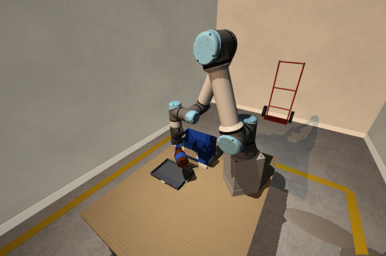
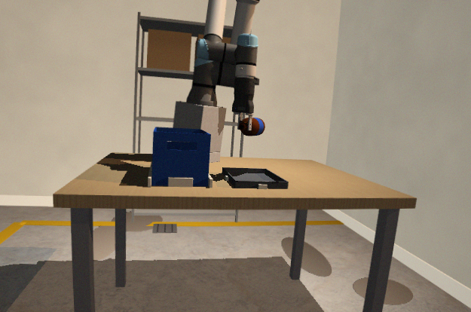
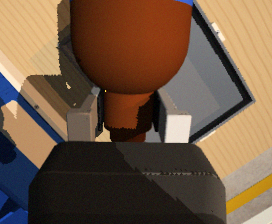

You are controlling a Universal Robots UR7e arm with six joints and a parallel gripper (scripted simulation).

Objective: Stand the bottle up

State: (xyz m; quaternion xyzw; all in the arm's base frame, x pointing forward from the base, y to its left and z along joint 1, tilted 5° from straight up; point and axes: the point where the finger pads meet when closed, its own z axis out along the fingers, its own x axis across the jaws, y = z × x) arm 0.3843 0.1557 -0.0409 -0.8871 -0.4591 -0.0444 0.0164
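Now: hand 40 mm past the brown bottle, 30 mm to the right of it and 10 mm above it. The rest, counted from my hand: tray (190 mm below, 40 mm to the left, 30 mm ahead); blue crate (240 mm to the right, 120 mm below, 20 mm ahead).
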